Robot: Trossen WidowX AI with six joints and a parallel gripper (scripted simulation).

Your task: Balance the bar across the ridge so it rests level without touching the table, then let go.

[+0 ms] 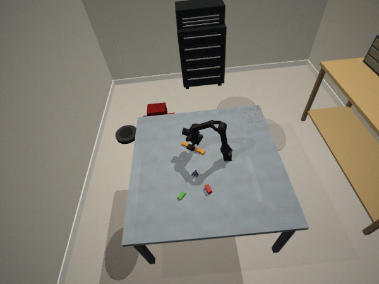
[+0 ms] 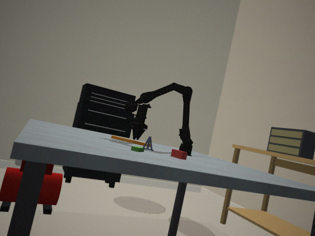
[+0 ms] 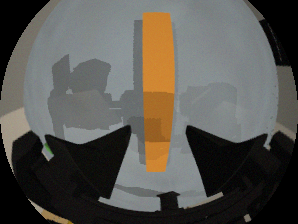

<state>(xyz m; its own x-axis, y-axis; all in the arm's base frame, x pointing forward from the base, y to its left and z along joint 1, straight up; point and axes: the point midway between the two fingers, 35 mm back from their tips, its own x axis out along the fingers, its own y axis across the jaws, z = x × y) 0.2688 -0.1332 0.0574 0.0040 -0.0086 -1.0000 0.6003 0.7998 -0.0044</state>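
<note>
Right now my gripper tip is 2 cm short of the orange bar, 2 cm to the left of it and 1 cm above it. The rest, counted from my gripper tip: red block (7 cm behind, 42 cm to the left, 1 cm below); green block (15 cm ahead, 45 cm to the left, 1 cm below).
</note>
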